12 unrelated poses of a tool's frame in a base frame.
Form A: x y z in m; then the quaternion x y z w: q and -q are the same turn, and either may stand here.
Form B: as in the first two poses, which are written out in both.
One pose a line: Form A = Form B
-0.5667 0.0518 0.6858 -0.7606 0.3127 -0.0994 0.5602 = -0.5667 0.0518 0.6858 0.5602 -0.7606 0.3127 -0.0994
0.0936 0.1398 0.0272 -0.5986 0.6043 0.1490 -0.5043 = 0.0936 0.1398 0.0272 0.5043 0.5986 -0.6043 -0.1490
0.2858 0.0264 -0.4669 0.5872 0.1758 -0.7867 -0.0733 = 0.2858 0.0264 -0.4669 0.0733 -0.5872 -0.1758 0.7867
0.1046 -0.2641 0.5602 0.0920 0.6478 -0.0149 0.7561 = 0.1046 -0.2641 0.5602 0.7561 0.0920 0.6478 -0.0149
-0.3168 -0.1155 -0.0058 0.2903 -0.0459 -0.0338 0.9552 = -0.3168 -0.1155 -0.0058 0.9552 0.2903 -0.0459 -0.0338
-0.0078 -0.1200 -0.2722 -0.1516 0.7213 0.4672 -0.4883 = -0.0078 -0.1200 -0.2722 0.4883 0.1516 -0.7213 -0.4672
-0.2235 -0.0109 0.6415 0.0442 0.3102 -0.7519 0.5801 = -0.2235 -0.0109 0.6415 0.5801 0.0442 0.3102 -0.7519
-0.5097 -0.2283 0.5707 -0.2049 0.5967 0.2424 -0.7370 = -0.5097 -0.2283 0.5707 0.7370 0.2049 -0.5967 -0.2424
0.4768 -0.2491 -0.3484 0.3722 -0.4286 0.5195 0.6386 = 0.4768 -0.2491 -0.3484 0.6386 0.3722 -0.4286 0.5195
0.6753 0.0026 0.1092 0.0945 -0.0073 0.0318 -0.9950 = 0.6753 0.0026 0.1092 0.9950 -0.0945 0.0073 -0.0318
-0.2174 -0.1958 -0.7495 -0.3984 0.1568 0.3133 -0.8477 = -0.2174 -0.1958 -0.7495 0.8477 0.3984 -0.1568 -0.3133
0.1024 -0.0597 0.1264 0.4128 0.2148 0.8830 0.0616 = 0.1024 -0.0597 0.1264 0.0616 0.4128 0.2148 0.8830
